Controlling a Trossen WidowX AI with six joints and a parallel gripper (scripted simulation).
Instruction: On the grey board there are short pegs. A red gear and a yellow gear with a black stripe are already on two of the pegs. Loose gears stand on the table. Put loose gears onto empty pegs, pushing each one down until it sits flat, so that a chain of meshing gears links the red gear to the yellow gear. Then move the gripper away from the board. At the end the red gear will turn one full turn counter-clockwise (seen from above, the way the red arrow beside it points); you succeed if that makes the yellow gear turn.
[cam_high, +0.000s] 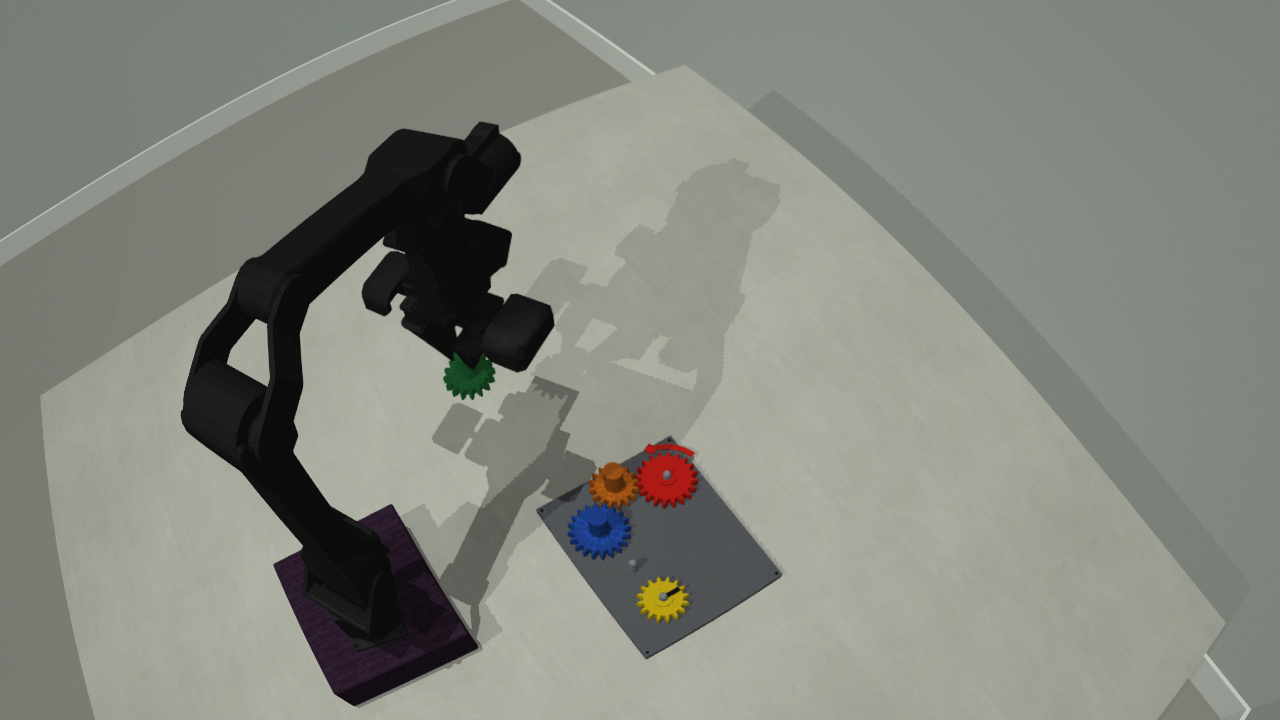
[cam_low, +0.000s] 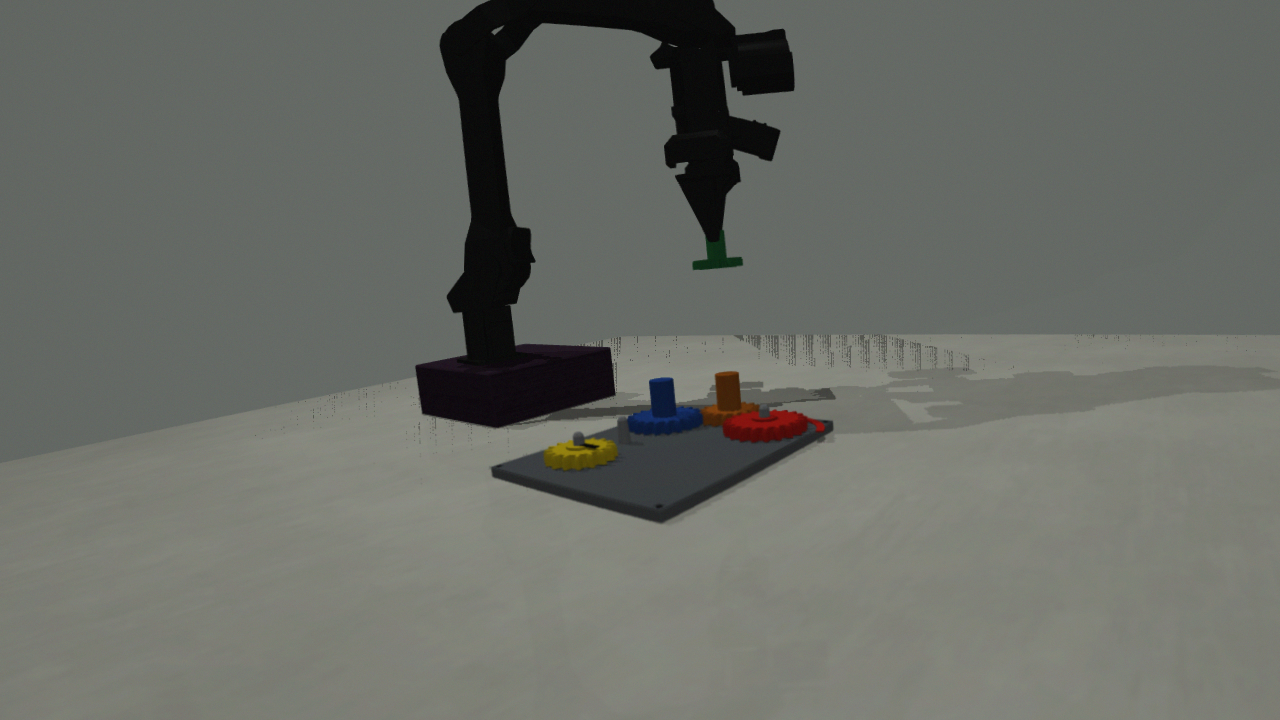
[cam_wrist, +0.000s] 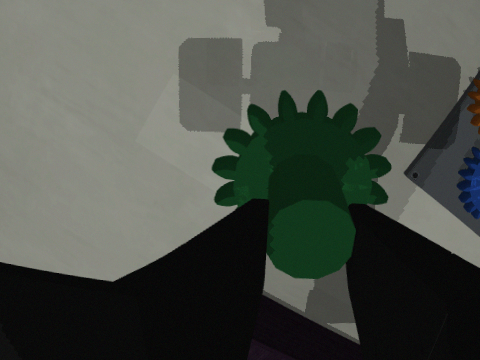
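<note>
Now: the yellow gear 90 mm ahead of my gripper tip, 250 mm to the right of it and 150 mm below it. From my gripper tip the other things lie so: orange gear 100 mm ahead, 110 mm to the right, 140 mm below; then blue gear 60 mm ahead, 150 mm to the right, 140 mm below; then green gear 10 mm below.
</note>
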